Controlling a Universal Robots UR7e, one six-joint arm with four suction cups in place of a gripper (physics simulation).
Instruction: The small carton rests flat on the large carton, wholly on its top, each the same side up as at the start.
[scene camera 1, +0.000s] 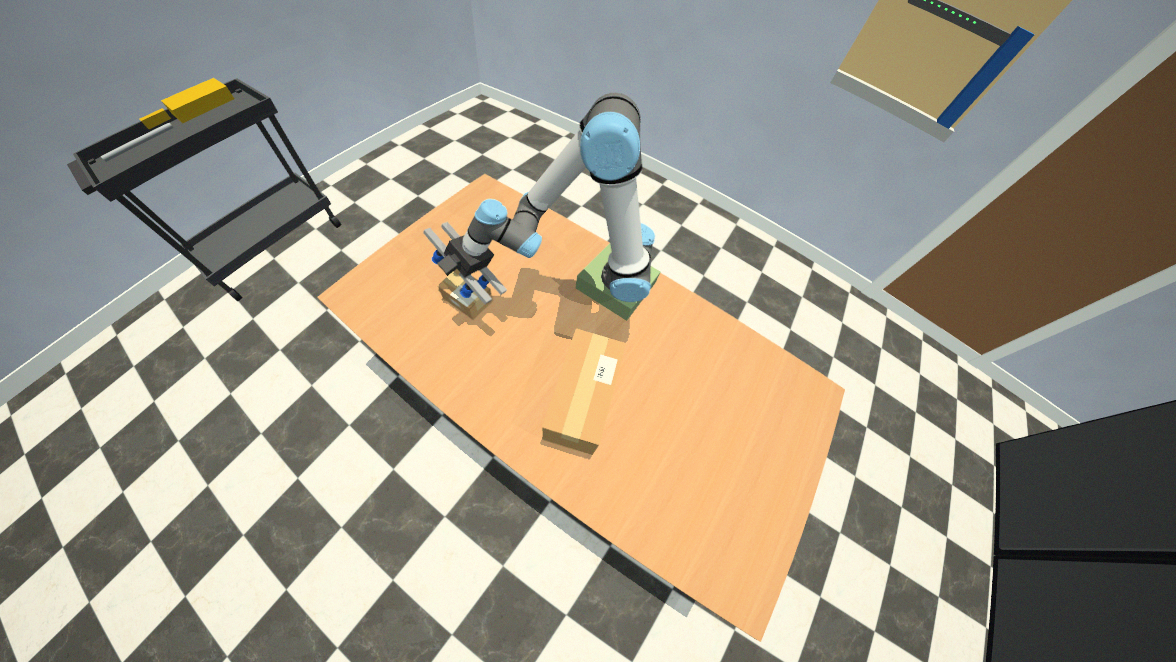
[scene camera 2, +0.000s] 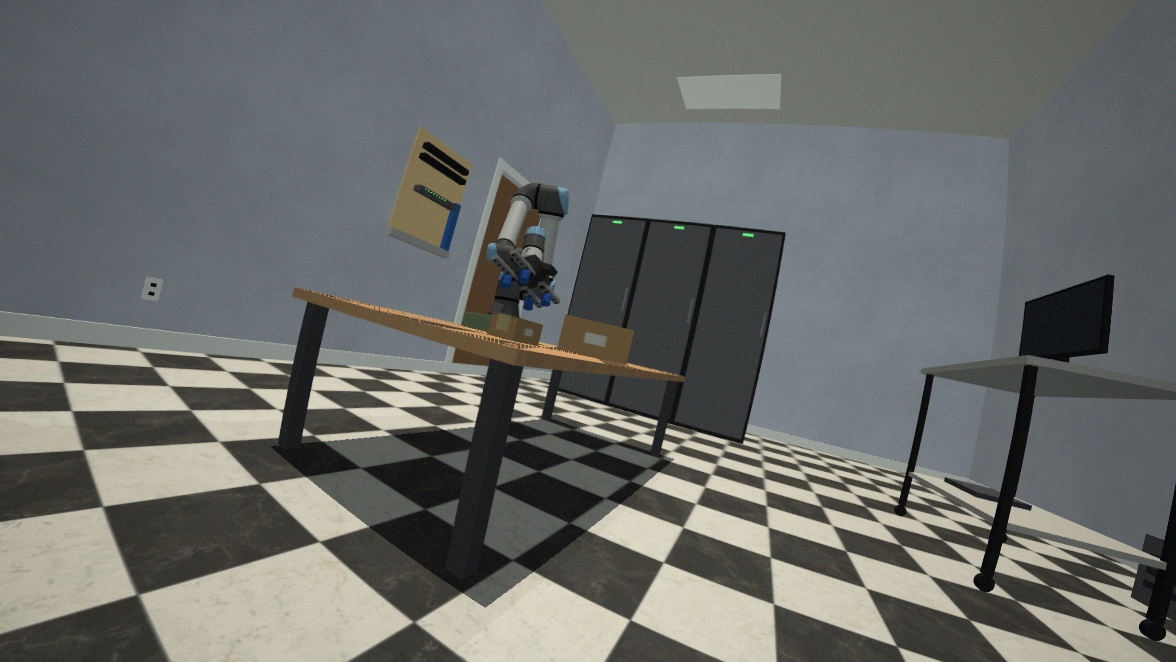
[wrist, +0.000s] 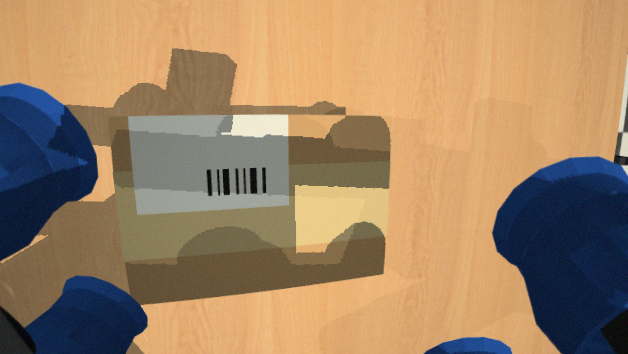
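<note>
The small carton is brown with yellow tape and a white barcode label on top. It lies flat near the table's far left end in scene camera 1. The large carton is long and brown, with yellow tape and a white top label. It stands apart on the table, nearer its middle. My gripper has four blue suction cups. It is open, holds nothing, and hangs a little above the small carton. In the wrist view the cups show around the carton's outline. The label is partly in shadow.
The wooden table bears both cartons and the arm's green base. The large carton lies in front of that base in scene camera 1. A dark trolley stands off the table's left end. Black cabinets stand beyond.
</note>
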